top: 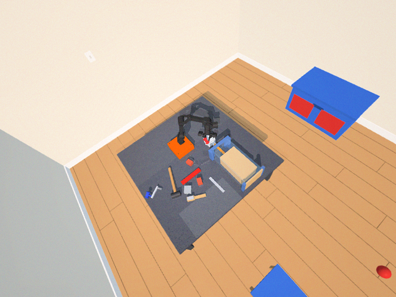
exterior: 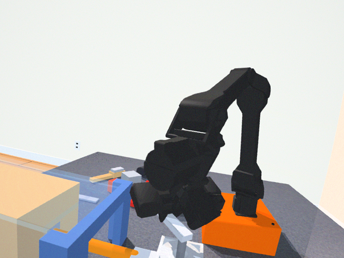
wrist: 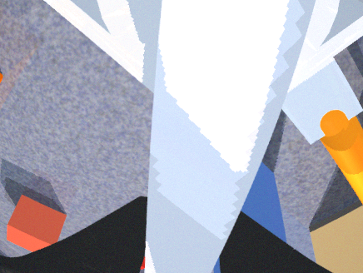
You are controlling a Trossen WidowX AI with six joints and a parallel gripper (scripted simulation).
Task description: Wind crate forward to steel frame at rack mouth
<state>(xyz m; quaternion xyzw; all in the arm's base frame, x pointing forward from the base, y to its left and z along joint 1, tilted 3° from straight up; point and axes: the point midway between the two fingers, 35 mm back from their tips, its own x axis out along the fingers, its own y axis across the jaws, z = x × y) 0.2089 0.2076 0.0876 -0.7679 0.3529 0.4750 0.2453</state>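
The red knob is 20 mm ahead of my gripper tip, 30 mm to the right of it and 50 mm above it. The rest, counted from my gripper tip: blue frame: 120 mm ahead, 50 mm to the left, 20 mm below; then white winch: 60 mm behind, 40 mm to the left, 90 mm below; then winch handle: 20 mm above.
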